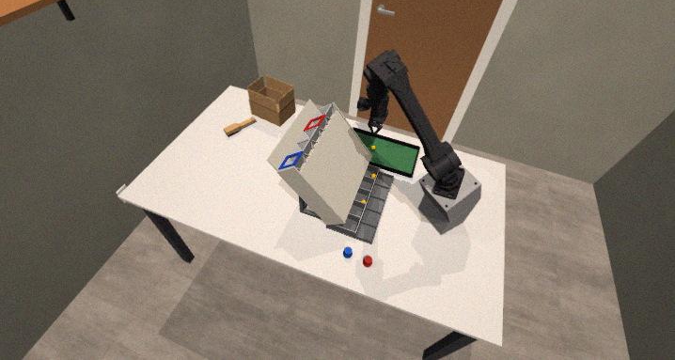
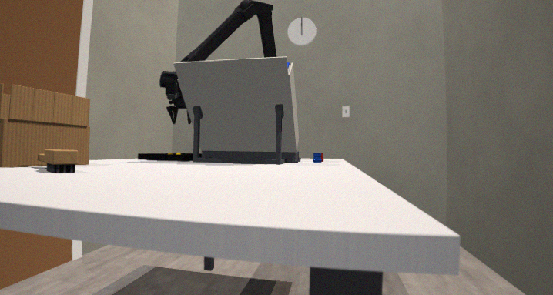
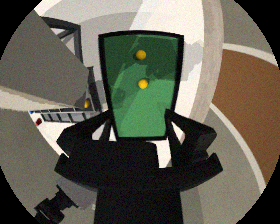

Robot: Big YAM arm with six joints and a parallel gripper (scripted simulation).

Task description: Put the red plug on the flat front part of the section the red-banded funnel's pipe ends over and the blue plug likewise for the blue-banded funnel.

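My hand is 50 mm past the green marble tray, 20 mm to the left of it and 160 mm above it. Also, from my hand: grey cover 10 mm ahead, 330 mm to the left, 40 mm above.
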